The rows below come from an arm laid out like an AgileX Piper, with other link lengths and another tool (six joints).
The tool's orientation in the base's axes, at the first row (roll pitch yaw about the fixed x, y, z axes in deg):
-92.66, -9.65, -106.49
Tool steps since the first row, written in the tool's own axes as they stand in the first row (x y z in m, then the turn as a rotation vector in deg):
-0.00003, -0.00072, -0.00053, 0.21, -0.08, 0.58
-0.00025, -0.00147, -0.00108, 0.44, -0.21, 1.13
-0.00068, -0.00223, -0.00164, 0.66, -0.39, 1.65
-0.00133, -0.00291, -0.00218, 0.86, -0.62, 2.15
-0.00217, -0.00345, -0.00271, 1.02, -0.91, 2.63
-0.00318, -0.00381, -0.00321, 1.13, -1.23, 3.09
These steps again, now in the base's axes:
-0.00043, 0.00029, 0.00073, 0.50, -0.36, 0.09
-0.00083, 0.00077, 0.00146, 0.98, -0.71, 0.23
-0.00117, 0.00145, 0.00216, 1.43, -1.05, 0.42
-0.00144, 0.00232, 0.00274, 1.87, -1.35, 0.66
-0.00167, 0.00335, 0.00316, 2.31, -1.60, 0.95
-0.00183, 0.00450, 0.00337, 2.75, -1.79, 1.26

